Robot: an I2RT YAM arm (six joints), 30 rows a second.
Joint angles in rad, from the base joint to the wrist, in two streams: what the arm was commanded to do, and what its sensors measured. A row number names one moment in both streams.
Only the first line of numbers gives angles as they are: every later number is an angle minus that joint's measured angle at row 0.
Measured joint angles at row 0:
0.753, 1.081, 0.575, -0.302, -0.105, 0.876
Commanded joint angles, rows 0 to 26:
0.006, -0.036, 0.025, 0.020, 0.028, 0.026
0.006, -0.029, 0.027, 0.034, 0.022, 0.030
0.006, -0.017, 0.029, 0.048, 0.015, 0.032
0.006, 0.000, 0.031, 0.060, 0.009, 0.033
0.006, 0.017, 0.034, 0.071, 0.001, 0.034
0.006, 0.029, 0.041, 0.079, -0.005, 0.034
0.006, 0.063, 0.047, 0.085, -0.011, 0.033
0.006, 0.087, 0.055, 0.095, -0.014, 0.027
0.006, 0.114, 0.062, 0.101, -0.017, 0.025
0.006, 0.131, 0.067, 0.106, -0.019, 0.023
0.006, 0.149, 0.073, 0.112, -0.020, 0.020
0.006, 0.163, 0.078, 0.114, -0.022, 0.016
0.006, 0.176, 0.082, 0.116, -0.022, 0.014
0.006, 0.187, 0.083, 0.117, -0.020, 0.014
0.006, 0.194, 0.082, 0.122, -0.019, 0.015
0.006, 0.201, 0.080, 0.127, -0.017, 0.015
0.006, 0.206, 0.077, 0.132, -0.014, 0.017
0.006, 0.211, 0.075, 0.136, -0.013, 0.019
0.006, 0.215, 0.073, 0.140, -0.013, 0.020
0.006, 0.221, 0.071, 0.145, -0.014, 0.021
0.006, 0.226, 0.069, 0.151, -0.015, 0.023
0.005, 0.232, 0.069, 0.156, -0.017, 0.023
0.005, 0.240, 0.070, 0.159, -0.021, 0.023
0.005, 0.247, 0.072, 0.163, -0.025, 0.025
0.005, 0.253, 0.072, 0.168, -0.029, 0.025
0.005, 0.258, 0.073, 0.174, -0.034, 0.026
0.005, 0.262, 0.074, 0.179, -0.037, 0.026
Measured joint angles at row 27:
0.000, 0.251, 0.032, 0.101, -0.027, 0.021
